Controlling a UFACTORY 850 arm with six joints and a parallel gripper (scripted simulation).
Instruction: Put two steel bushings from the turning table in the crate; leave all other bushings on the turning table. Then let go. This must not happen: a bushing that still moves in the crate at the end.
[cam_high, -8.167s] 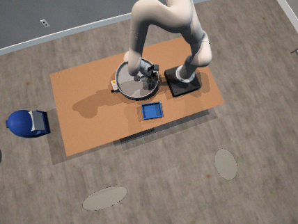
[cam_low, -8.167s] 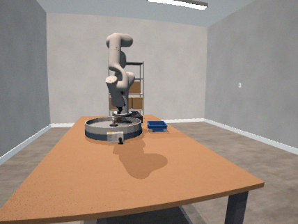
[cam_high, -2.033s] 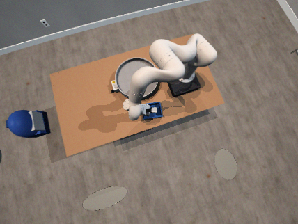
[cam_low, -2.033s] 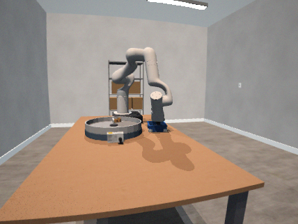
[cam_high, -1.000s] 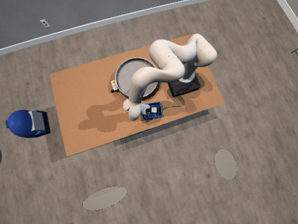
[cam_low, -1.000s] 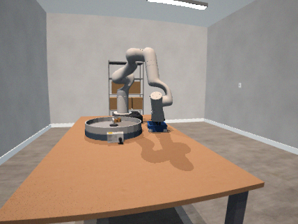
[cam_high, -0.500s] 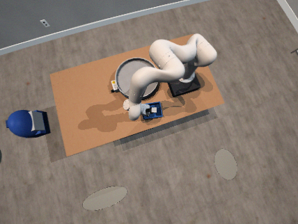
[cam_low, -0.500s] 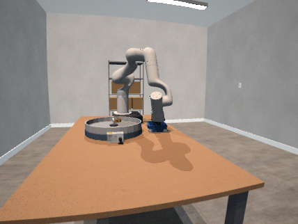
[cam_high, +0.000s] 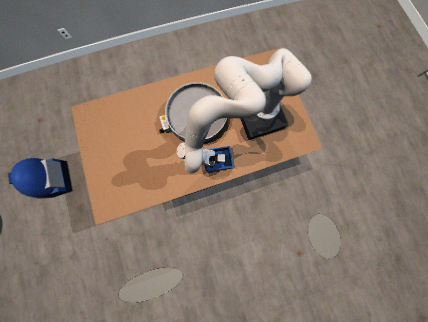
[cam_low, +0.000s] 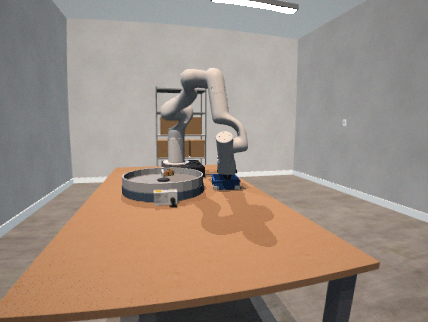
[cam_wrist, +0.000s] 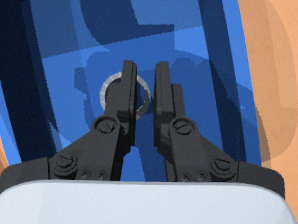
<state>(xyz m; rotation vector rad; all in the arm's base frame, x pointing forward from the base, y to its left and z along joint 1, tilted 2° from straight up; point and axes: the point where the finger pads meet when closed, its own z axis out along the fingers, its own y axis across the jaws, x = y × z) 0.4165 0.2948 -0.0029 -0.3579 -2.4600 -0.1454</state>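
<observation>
Now: the blue crate 3 cm below my hand, 1 cm to the right of it and 1 cm behind it. Also, from my hand: grey turning table (36 cm to the right, 6 cm ahead).
</observation>
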